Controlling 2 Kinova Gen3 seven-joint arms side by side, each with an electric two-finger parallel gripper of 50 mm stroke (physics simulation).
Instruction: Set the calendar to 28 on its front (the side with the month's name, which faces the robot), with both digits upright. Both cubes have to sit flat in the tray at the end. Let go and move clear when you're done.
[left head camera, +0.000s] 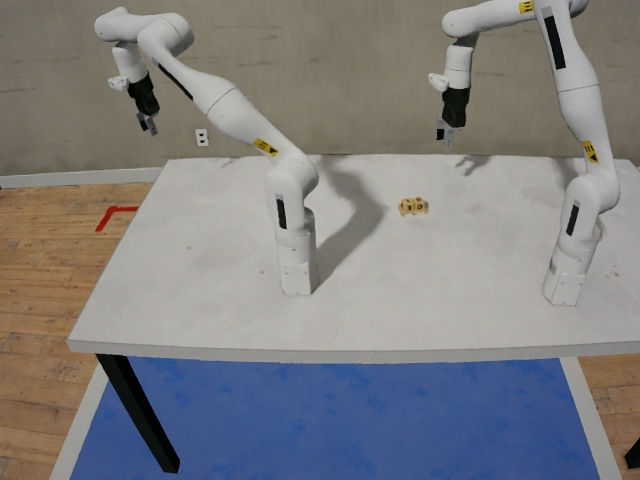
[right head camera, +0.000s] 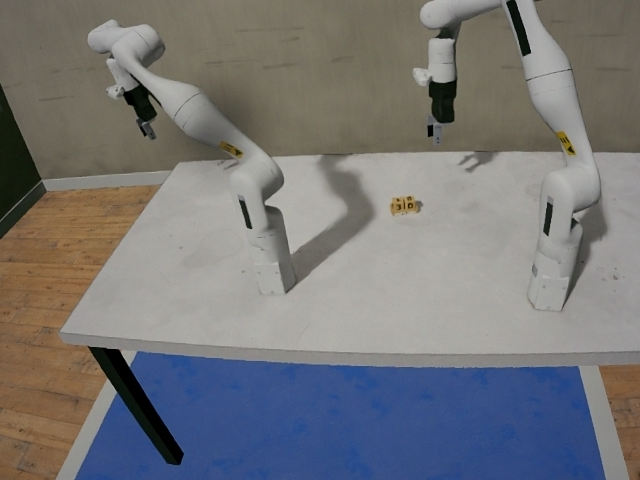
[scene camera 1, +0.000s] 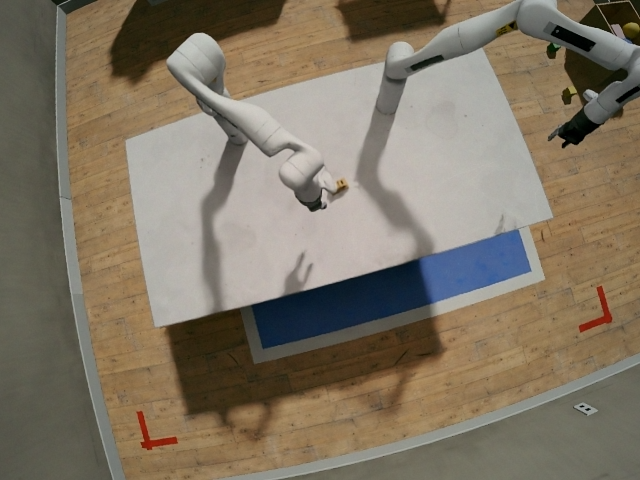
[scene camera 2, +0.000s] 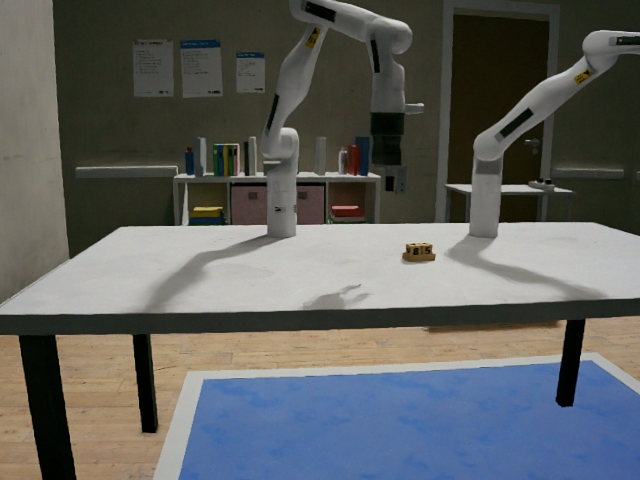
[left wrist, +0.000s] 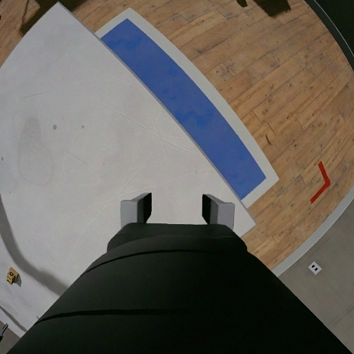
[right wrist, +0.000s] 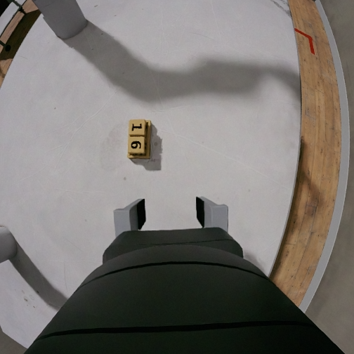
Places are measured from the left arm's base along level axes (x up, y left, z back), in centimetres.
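Pixels of known places: left gripper, fingertip midpoint: (left head camera: 150, 132) (right head camera: 150, 136) (scene camera 1: 555, 142); right gripper, fingertip midpoint: (left head camera: 443, 143) (right head camera: 434, 140) (scene camera 2: 394, 192); left arm's base, link origin: (left head camera: 299, 281) (right head camera: 277, 281) (scene camera 1: 387, 104) (scene camera 2: 483, 235); right arm's base, link origin: (left head camera: 559, 291) (right head camera: 546, 295) (scene camera 1: 240, 135) (scene camera 2: 281, 234).
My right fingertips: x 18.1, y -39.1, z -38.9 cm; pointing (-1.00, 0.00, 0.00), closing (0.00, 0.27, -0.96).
Observation:
For each thing: its top centre in the pictures, then the offset to it from my right fingertips. "spot": a spot on its surface instead. Level surfaces: height alone.
- calendar's tan tray, surface spot: (scene camera 2: 419, 257) spot: dx -17.1, dy +8.4, dz +6.1 cm
- left cube, top centre: (scene camera 2: 425, 243) (right head camera: 397, 199) (left head camera: 407, 200) dx -14.1, dy +10.5, dz +8.7 cm
- right cube, top centre: (scene camera 2: 413, 244) (right head camera: 409, 198) (left head camera: 418, 199) dx -14.1, dy +7.3, dz +8.0 cm
- white table, surface height: dx -18.1 cm
The calendar's tan tray (scene camera 2: 419, 257) (right wrist: 149, 131) stands on the table with two cubes side by side. In the right head view the front seems to read 3 on the left cube (right head camera: 398, 206) and 0 on the right cube (right head camera: 410, 205). From behind, the cubes show 8 (scene camera 2: 415, 251) and 5 (scene camera 2: 428, 250). Their tops show 1 (right wrist: 136, 127) and 6 (right wrist: 136, 145). Both look seated. The month's name is too small to read. My right gripper (left head camera: 444, 138) (right head camera: 434, 134) (scene camera 2: 395, 181) (right wrist: 170, 208) is open and empty, high beyond the calendar. My left gripper (left head camera: 146, 127) (left wrist: 176, 204) is open and empty, far left.
The white table (left head camera: 413, 310) (scene camera 2: 206, 289) carries both arm bases, left (left head camera: 297, 263) and right (left head camera: 568, 268), with the calendar beyond and between them. A bookshelf (scene camera 2: 279, 177) and a small side table (scene camera 2: 509, 190) stand behind the robot in scene camera 2.

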